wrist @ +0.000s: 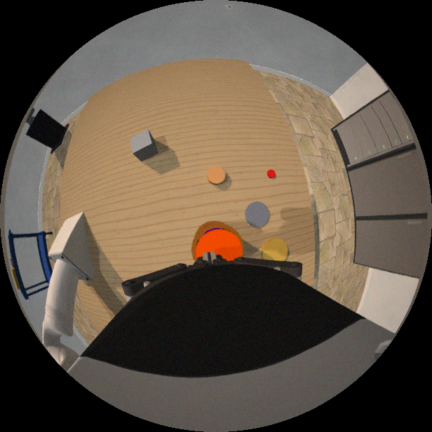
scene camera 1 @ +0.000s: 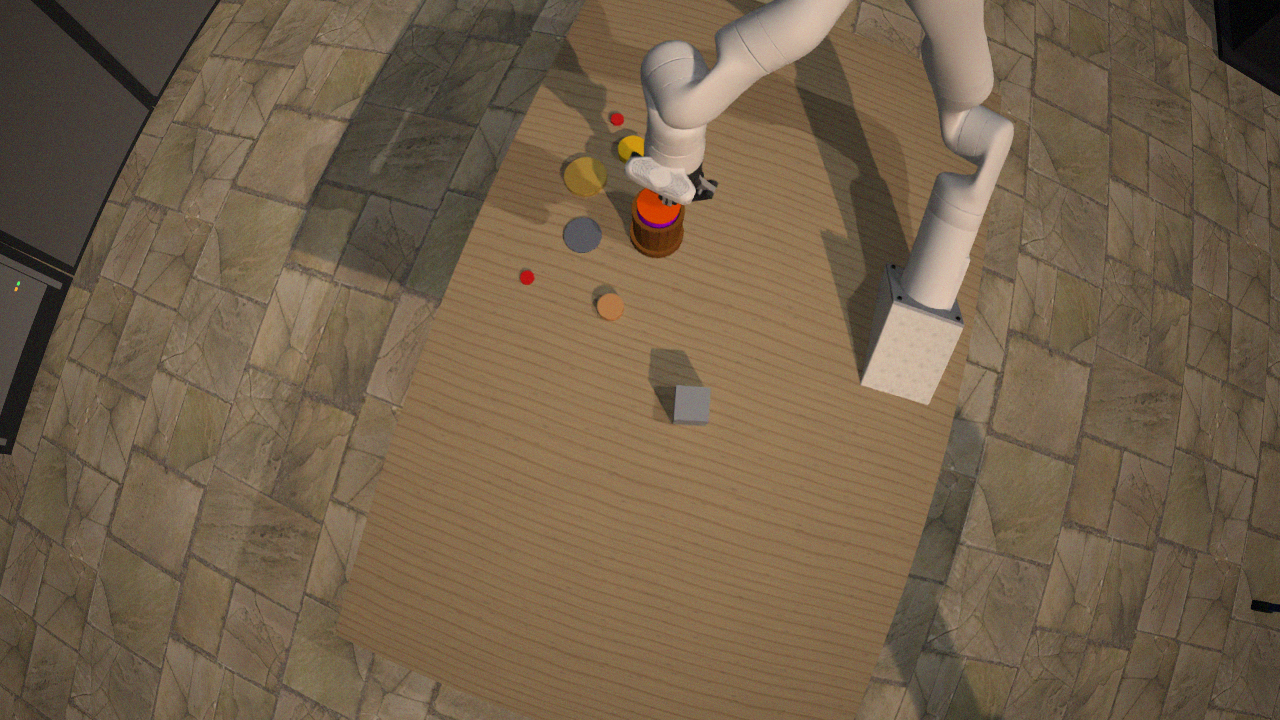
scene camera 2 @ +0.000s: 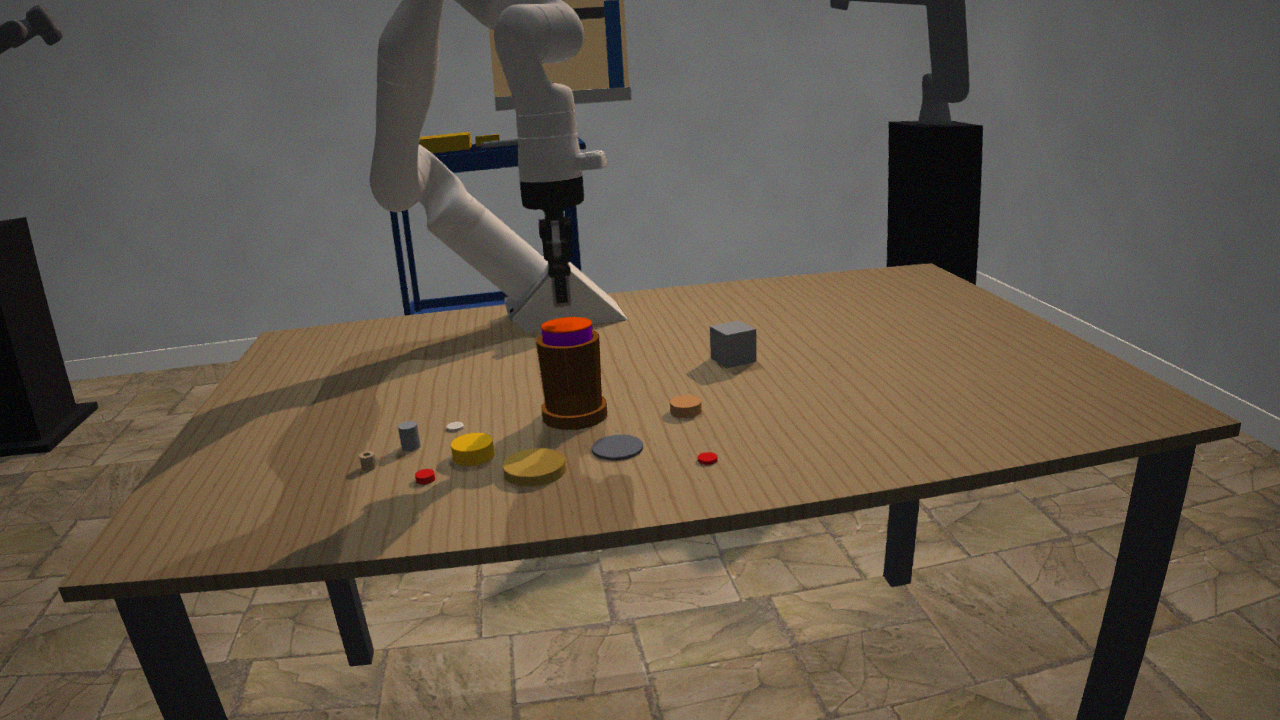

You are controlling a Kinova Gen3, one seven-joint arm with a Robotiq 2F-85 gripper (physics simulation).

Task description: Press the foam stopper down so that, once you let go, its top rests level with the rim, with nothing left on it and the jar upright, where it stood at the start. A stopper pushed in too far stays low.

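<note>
The brown jar point(scene camera 1: 657, 241) point(scene camera 2: 571, 376) point(wrist: 200, 234) stands upright on the table. The foam stopper point(scene camera 1: 657, 209) point(scene camera 2: 567, 332) point(wrist: 220, 244), orange on top with a purple side, sits in its mouth and stands above the rim; a purple band shows all round the visible side. My gripper point(scene camera 1: 666, 198) point(scene camera 2: 561, 300) point(wrist: 209, 259) is shut and empty, pointing straight down. In the second scene view its fingertips are a little above the stopper's top, with a narrow gap. In the wrist view the tips overlap the stopper's near part, and the gripper hides the jar's near side.
A grey disc point(scene camera 1: 582, 234) point(scene camera 2: 617, 446) point(wrist: 257, 214), a dull yellow disc point(scene camera 1: 585, 176) point(scene camera 2: 534, 466) point(wrist: 275, 250) and a yellow cylinder point(scene camera 1: 630, 148) point(scene camera 2: 472, 448) lie near the jar. An orange disc point(scene camera 1: 610, 307) point(scene camera 2: 685, 406) point(wrist: 216, 175) and a grey block point(scene camera 1: 691, 404) point(scene camera 2: 733, 343) point(wrist: 144, 145) are farther off.
</note>
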